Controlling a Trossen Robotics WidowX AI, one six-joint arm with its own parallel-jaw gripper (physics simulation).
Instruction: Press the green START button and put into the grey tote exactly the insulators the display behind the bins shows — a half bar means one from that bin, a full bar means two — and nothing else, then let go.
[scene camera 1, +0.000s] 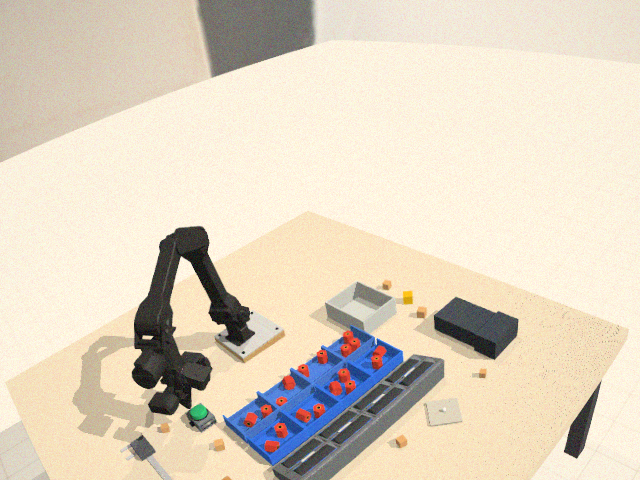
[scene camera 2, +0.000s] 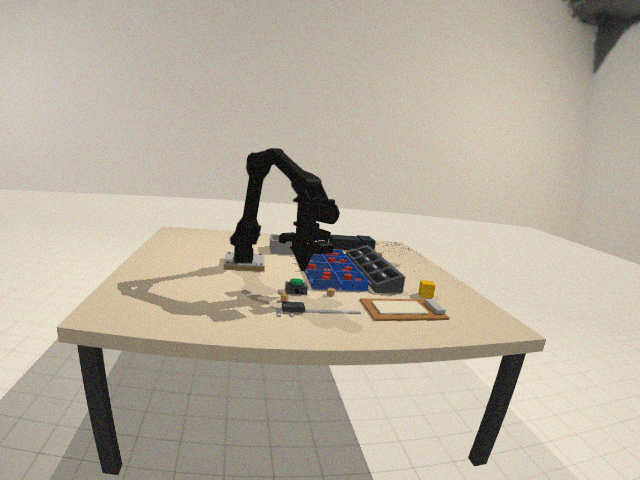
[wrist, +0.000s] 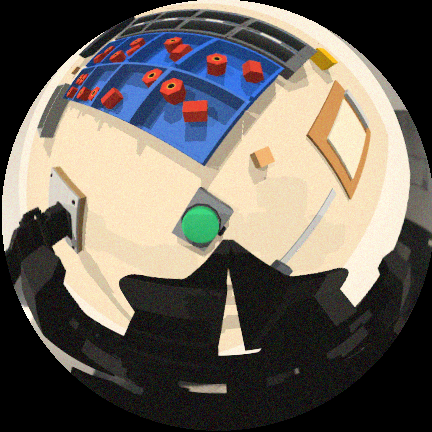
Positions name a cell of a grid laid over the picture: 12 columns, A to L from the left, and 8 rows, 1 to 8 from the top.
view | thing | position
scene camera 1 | my gripper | D7
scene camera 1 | grey plate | I7
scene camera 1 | grey tote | G6
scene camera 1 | dark box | J6
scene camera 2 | my gripper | F5
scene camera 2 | display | H5
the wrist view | my gripper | G5
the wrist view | grey tote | B3
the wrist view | display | I2
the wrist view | tool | H5
